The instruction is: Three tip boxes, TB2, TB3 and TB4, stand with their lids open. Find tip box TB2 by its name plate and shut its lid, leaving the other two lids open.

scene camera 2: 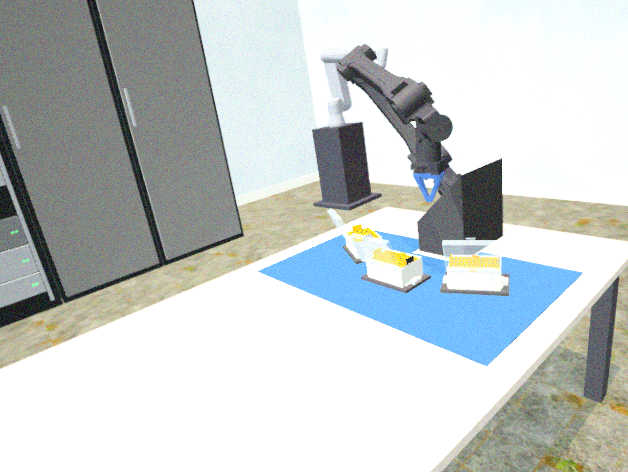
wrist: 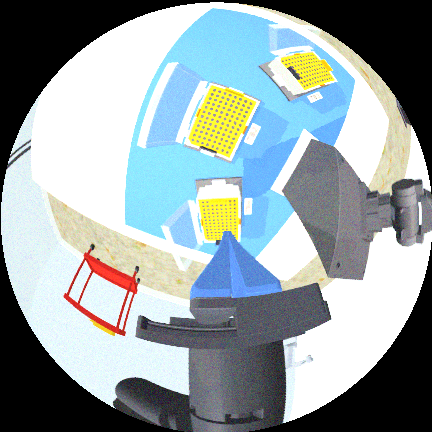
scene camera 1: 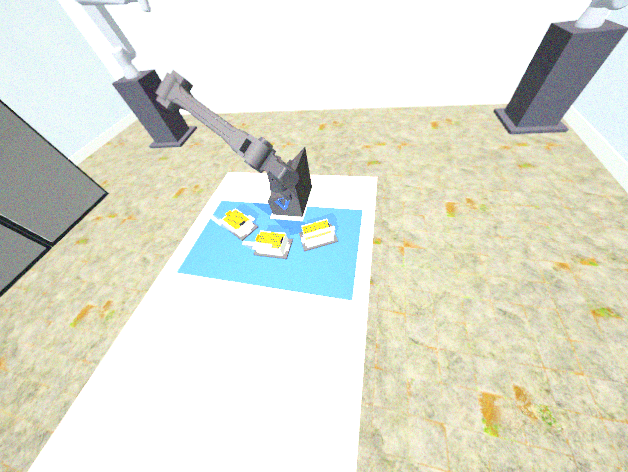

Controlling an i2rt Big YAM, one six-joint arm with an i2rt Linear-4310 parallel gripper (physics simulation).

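Places are measured from the arm's base along level axes (x ahead, y left, z up), in centimetres.
Pixels of known places: gripper, fingertip midpoint: (scene camera 2: 429, 202) (wrist: 226, 234) (scene camera 1: 285, 209); arm's base, origin of the base link: (scene camera 2: 458, 194) (wrist: 365, 212).
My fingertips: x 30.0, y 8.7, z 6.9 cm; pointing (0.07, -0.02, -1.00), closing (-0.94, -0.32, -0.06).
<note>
For each thing: its top centre in the pictures, then the offset to it from my fingertips. Level surfaces: height alone.
- Tip box TB2, middle of its top: (wrist: 220, 119) (scene camera 2: 392, 253) (scene camera 1: 268, 237) dy -9.6, dx +4.0, dz -13.6 cm
- TB3, middle of its top: (wrist: 313, 66) (scene camera 2: 361, 230) (scene camera 1: 234, 216) dy -29.6, dx -7.2, dz -13.6 cm
- blue mat, its level: dz -21.0 cm
- white table, its level: dz -21.3 cm
Tip box TB2 (scene camera 1: 270, 239) (scene camera 2: 394, 268) (wrist: 223, 121) is the middle of three white boxes with yellow tip racks. Its name plate (wrist: 253, 134) is blurred, and its clear lid (wrist: 167, 107) stands open on the side away from the arm base. TB3 (scene camera 1: 237, 221) (scene camera 2: 363, 235) (wrist: 309, 71) is at the left in both scene views, lid open. TB4 (scene camera 1: 318, 233) (scene camera 2: 475, 278) (wrist: 219, 212) is at the right there, lid open. My gripper (scene camera 1: 282, 204) (scene camera 2: 430, 199) (wrist: 226, 234) is shut with nothing between its blue fingers. It hangs above the boxes' height, near the arm base.
The boxes stand on a blue mat (scene camera 1: 228, 263) (scene camera 2: 431, 319) on the white table (scene camera 1: 203, 380) (scene camera 2: 253, 380). The dark arm base (scene camera 1: 304, 187) (scene camera 2: 474, 213) (wrist: 320, 200) stands behind the mat. A grey cabinet (scene camera 2: 162, 152) stands beyond the table, and a red frame (wrist: 110, 272) shows low in the wrist view.
</note>
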